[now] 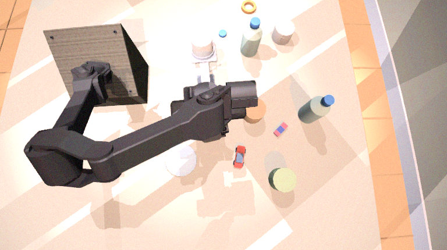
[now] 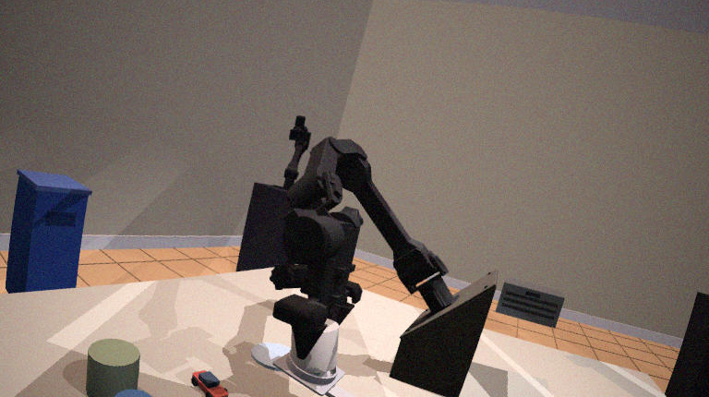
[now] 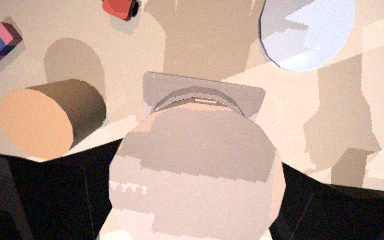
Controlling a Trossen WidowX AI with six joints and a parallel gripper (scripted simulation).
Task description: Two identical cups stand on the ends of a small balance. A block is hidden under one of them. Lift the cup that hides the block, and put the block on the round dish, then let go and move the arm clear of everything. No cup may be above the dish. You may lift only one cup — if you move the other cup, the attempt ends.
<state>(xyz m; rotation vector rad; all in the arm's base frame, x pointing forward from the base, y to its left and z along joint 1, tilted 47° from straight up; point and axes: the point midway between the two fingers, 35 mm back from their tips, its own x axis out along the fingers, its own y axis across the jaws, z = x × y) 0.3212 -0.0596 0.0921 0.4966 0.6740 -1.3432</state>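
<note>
Now: gripper tip 20 mm above the teal block. Also, from my gripper tip: tan cylinder 160 mm ahead, 70 mm below, 50 mm to the left; red toy car 100 mm to the right, 100 mm ahead, 90 mm below; small balance 130 mm to the left, 80 mm below, 20 mm behind.
</note>
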